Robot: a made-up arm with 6 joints.
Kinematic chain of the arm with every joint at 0, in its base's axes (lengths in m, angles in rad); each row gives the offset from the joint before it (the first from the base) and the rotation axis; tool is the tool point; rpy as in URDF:
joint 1: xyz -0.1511 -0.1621 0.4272 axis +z
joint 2: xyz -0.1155 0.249 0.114 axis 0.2 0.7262 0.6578
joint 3: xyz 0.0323 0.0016 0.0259 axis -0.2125 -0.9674 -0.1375
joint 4: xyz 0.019 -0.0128 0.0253 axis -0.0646 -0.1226 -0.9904
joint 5: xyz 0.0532 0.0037 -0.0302 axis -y
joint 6: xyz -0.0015 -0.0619 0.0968 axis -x
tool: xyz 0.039 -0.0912 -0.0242 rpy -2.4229 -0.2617 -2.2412
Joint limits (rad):
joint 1: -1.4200..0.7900
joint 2: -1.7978..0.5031
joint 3: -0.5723..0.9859
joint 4: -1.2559..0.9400
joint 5: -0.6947..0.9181
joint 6: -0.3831..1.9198
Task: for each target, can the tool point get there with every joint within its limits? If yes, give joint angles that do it. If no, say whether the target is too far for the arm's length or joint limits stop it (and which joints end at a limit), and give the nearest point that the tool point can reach.
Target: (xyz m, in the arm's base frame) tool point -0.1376 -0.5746 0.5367
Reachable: no: joint limits stop it (at a limit: joint 1, joint 5) | nearest point -0.0157 -0.2923 0.5509 | short by 0.308 m
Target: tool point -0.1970 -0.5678 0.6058
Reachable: no: joint limits stop it (at a limit: joint 1, joint 3, joint 5) | nearest point -0.3228 -0.2991 0.6586 | short by 0.301 m
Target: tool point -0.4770 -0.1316 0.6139
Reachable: yes | joints 0.3140 -1.3292 -0.0576 0.5916 -0.4283 0.0952
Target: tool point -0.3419 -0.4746 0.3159
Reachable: no: joint limits stop it (at a limit: joint 1, joint 2, joint 3, joint 5) | nearest point -0.4515 -0.2812 0.5423 | short by 0.317 m
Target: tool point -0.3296 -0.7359 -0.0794
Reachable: no: too far | nearest point -0.5311 -0.2047 0.4381 | short by 0.769 m
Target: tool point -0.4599 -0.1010 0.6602
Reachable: yes | joints 0.3322 -0.8766 -0.0227 0.5461 0.3840 0.4323
